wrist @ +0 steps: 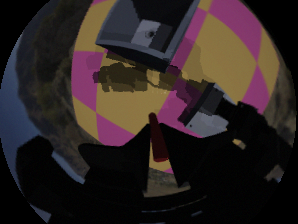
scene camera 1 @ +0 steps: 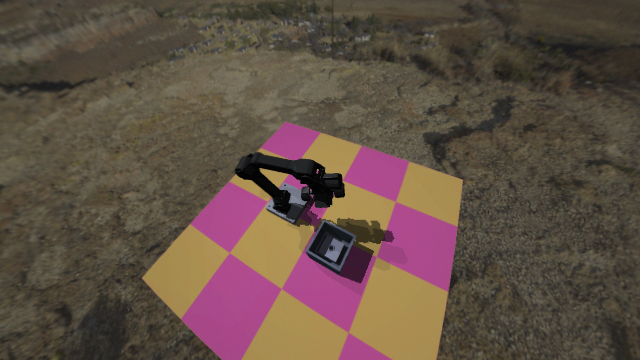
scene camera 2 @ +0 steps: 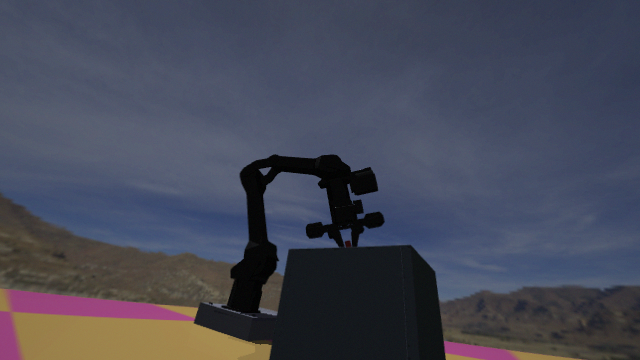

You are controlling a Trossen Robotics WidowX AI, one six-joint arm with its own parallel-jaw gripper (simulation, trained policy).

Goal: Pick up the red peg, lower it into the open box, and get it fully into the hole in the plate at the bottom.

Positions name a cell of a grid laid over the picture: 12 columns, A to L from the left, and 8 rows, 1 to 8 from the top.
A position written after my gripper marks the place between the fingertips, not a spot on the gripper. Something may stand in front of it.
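My gripper is here in view (scene camera 2: G6) (wrist: G5). There is a grey box (scene camera 2: H7) (scene camera 1: G6) as well. And I see a plate (wrist: G2), though scene camera 2 misses the plate, since it is hidden there by the grey box.
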